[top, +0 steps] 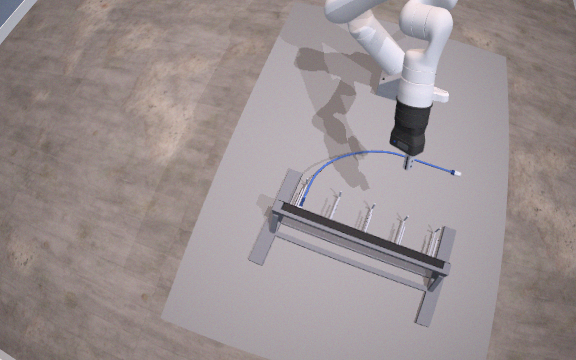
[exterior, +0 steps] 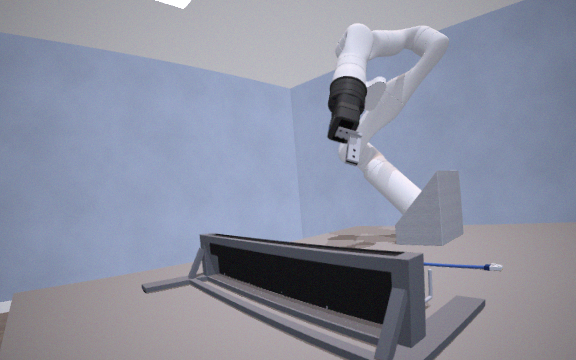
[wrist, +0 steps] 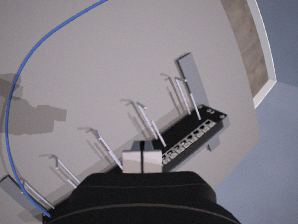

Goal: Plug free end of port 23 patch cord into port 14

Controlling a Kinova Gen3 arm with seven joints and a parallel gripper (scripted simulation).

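Now: hand 120 mm past the plug, 220 mm to the right of it and 230 mm above it.
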